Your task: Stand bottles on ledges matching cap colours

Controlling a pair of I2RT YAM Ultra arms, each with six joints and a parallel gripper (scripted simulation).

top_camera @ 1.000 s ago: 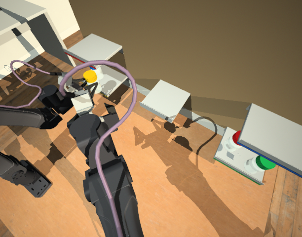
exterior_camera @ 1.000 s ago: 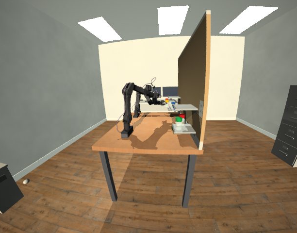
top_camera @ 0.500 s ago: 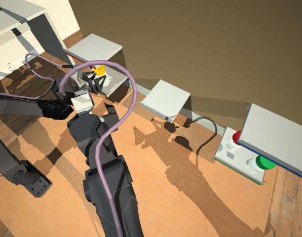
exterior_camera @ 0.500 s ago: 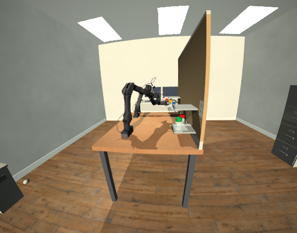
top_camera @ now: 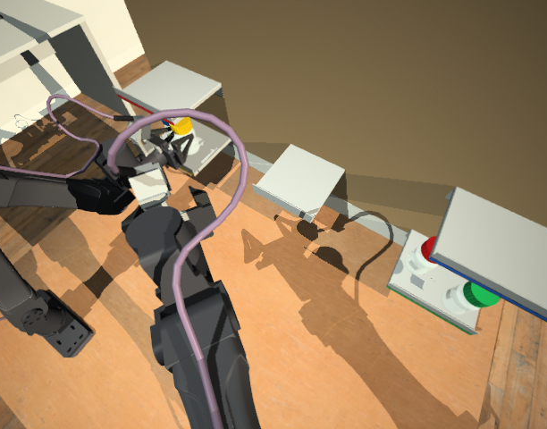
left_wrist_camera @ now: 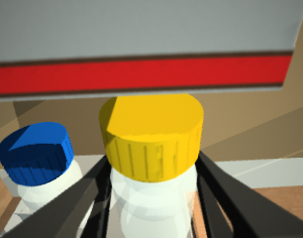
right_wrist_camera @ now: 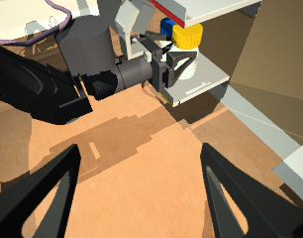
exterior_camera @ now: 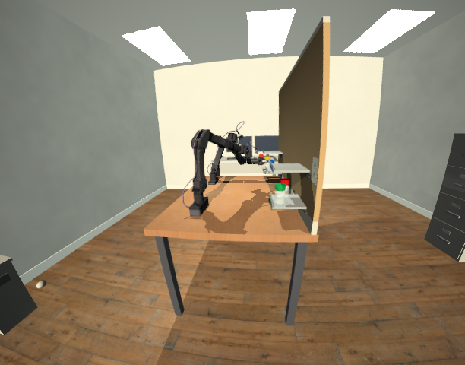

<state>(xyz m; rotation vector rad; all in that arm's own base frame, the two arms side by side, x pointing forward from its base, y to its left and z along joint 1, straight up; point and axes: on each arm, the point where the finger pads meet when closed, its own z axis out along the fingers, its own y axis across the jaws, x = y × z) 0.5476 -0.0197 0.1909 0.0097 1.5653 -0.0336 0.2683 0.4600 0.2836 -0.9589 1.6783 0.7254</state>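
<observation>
Right now my left hand is 100 mm to the right of the blue-capped bottle, 60 mm above it and 50 mm short of it. Round my left hand: yellow-capped bottle: 20 mm below; red-capped bottle: 680 mm to the right, 60 mm below, 10 mm behind; brown wall: 360 mm to the right, 240 mm above, 120 mm ahead.
</observation>
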